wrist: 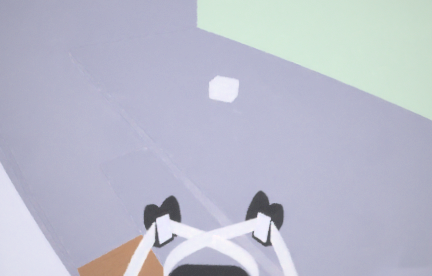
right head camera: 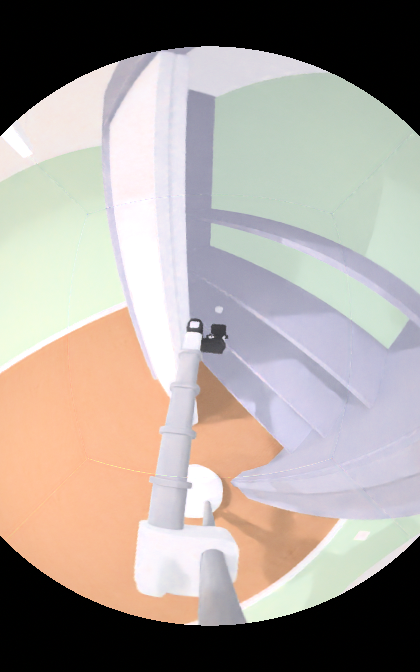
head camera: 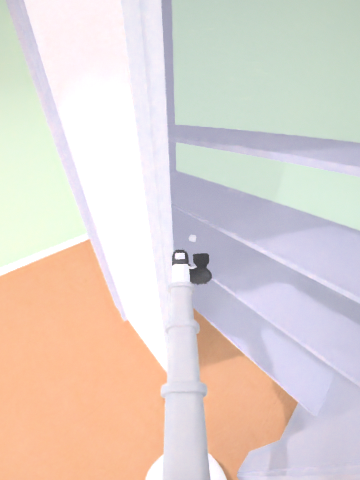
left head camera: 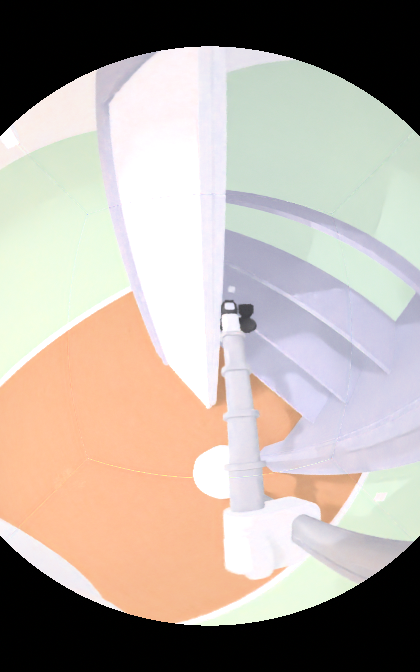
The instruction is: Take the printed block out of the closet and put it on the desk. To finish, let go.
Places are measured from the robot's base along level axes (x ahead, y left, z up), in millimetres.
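Pixels of known places: gripper, between the fingertips: (wrist: 213, 210) (head camera: 195, 265).
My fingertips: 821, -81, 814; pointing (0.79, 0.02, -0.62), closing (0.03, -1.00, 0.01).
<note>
Behind a point stands the place of what it marks, as x, y, z.
The printed block, small and whitish (head camera: 192, 238) {1044, -82, 834} (left head camera: 231, 289) (right head camera: 219, 309) (wrist: 223, 89) {1041, -84, 832}, lies on a lavender shelf board of the closet (head camera: 270, 207) {898, -444, 1115} (left head camera: 290, 260) (right head camera: 280, 285) (wrist: 320, 150) {926, -211, 811}, near its left end. My gripper (wrist: 213, 210) {821, -81, 814} is open, with nothing between its fingers. In the wrist view the block shows beyond the fingertips, above the gap between them and apart from them. In the head views the dark wrist is beside the shelf edge, close to the block, and the fingers are mostly hidden. The desk cannot be made out in these views.
A tall white panel with a thick edge (head camera: 147, 150) {559, 69, 1442} (left head camera: 212, 175) (right head camera: 170, 175) stands close at the left of the arm. A higher closet shelf (head camera: 270, 147) {692, -276, 1420} and lower shelf boards run off to the right. A closet door (head camera: 320, 440) {139, -323, 891} is at the lower right. Orange floor (head camera: 65, 375) {572, 853, -28} lies below.
</note>
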